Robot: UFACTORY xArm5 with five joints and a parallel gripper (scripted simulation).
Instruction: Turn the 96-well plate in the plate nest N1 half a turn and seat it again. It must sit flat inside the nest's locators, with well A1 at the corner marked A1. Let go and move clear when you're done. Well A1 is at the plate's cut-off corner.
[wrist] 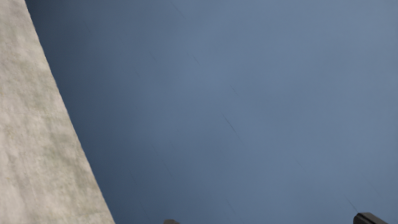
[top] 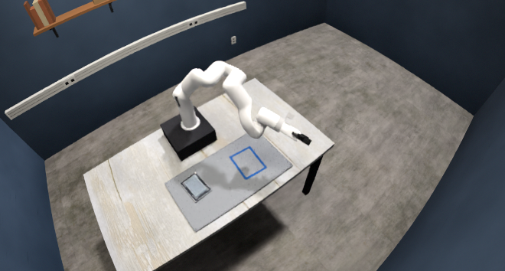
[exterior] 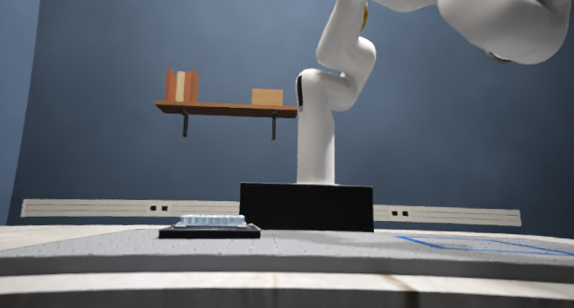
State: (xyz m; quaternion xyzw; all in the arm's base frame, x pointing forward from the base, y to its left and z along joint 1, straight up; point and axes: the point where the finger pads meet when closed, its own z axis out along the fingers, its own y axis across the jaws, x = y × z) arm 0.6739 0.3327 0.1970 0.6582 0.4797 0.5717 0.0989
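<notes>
Now: the 96-well plate 550 mm to the right of my hand, 310 mm behind it and 270 mm below it. The rest, counted from my hand: black plate nest (550 mm to the right, 310 mm behind, 280 mm below).
</notes>
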